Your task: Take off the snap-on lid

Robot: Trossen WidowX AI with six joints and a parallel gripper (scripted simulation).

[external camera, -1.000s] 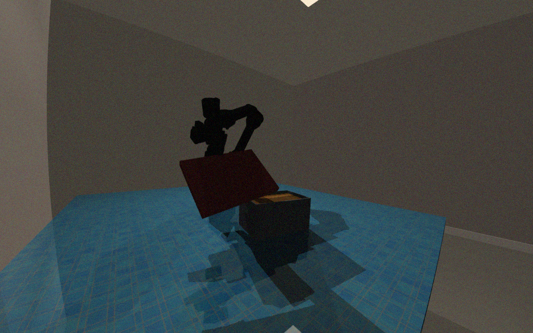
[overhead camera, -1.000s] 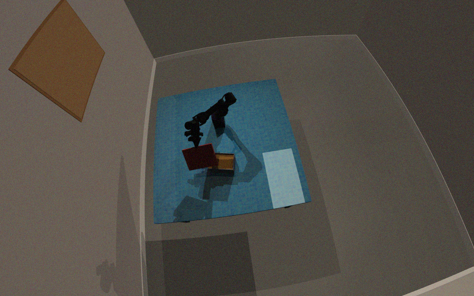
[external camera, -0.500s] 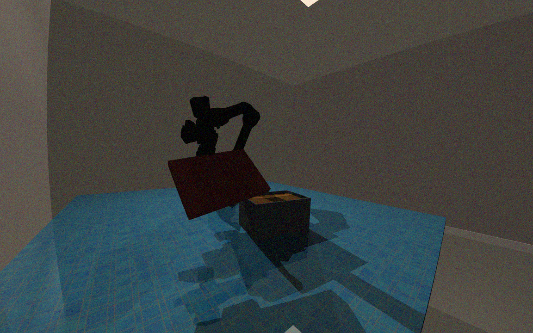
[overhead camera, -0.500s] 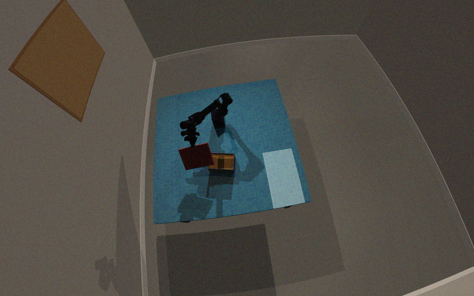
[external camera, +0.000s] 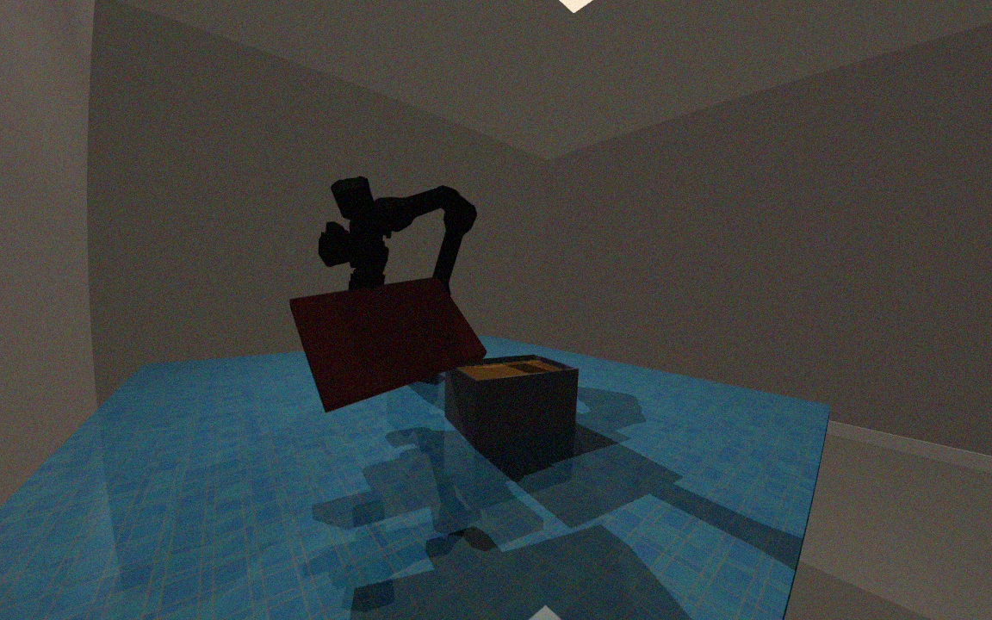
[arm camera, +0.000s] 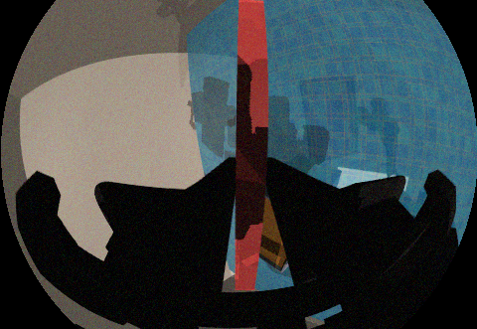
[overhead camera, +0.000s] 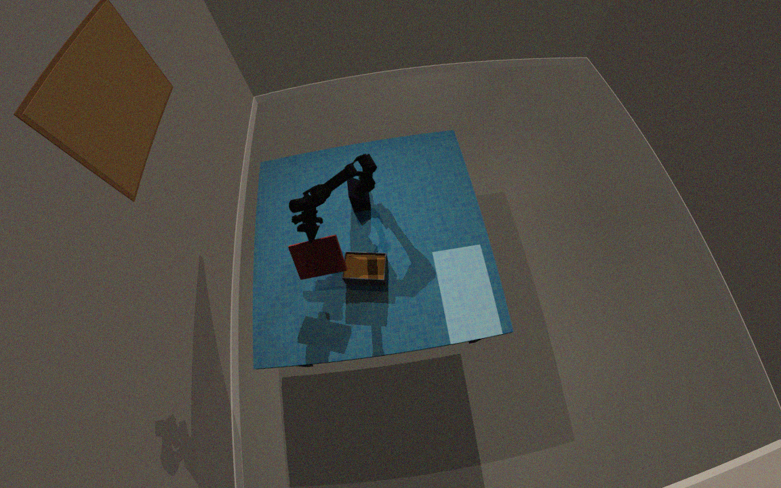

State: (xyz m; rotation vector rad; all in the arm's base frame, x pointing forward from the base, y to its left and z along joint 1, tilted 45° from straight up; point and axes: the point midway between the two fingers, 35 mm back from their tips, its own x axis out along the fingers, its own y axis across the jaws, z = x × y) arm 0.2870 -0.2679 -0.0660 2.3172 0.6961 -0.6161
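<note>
The red lid is 6 cm ahead of my gripper tip, 5 cm below it and 1 cm to the left of it. The rest, counted from my gripper tip: storage box: 22 cm to the left, 18 cm below, 11 cm ahead.
</note>
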